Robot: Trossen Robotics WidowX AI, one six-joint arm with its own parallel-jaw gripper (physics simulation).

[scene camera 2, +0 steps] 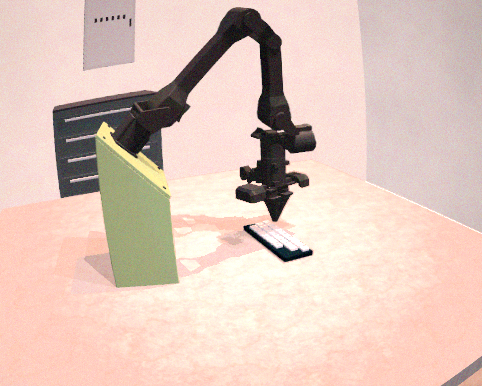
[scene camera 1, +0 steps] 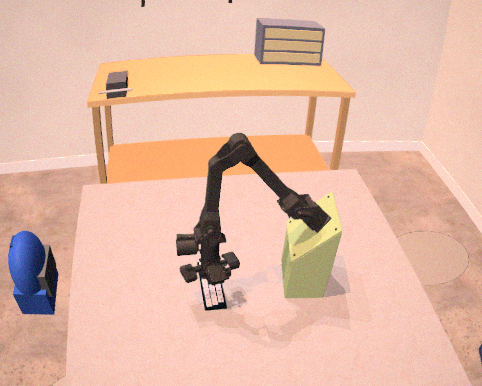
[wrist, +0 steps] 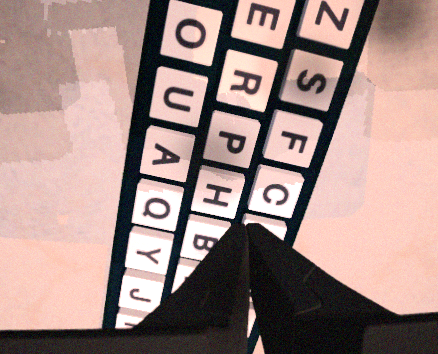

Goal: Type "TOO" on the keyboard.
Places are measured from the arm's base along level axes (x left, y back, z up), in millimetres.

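Pixels of known places: gripper, fingertip midpoint: (scene camera 2: 275, 221) (scene camera 1: 209, 283) (wrist: 245, 236); arm's base, origin of the base link: (scene camera 2: 122, 145) (scene camera 1: 320, 221).
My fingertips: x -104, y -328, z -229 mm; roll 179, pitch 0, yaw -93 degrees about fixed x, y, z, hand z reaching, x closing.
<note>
Ahead of a thing's pixels: the offset from my fingertips to its top centre. Level surfaces: height alone.
The keyboard @[dx -21, dy +17, dz -24 mm] (scene camera 1: 214, 295) (scene camera 2: 295, 256) (wrist: 158, 27) is dark with white keys and lies flat on the table. In the wrist view its letters lie sideways in three slanting columns. The O key @[dx +60, dy +11, dz -24 mm] (wrist: 190, 35) is at the upper left, above the U key @[dx +40, dy +18, dz -24 mm] (wrist: 178, 96). The T key does not show in the wrist view; the lower right keys are hidden behind the fingers. My gripper (scene camera 2: 275, 219) (wrist: 245, 236) is shut with nothing between its fingers and points down. Its tips appear over a partly hidden key just below the C key @[dx +2, dy -13, dz -24 mm] (wrist: 275, 193), and stand a little above the keyboard in scene camera 2.
The arm's green pedestal (scene camera 1: 311, 267) (scene camera 2: 137, 235) stands on the pale table @[dz -42 mm] (scene camera 1: 125, 340) (scene camera 2: 280, 320) beside the keyboard. A wooden bench (scene camera 1: 200, 77) with a drawer box (scene camera 1: 292, 45) stands behind the table. A blue object (scene camera 1: 27, 262) is off the table's left side.
</note>
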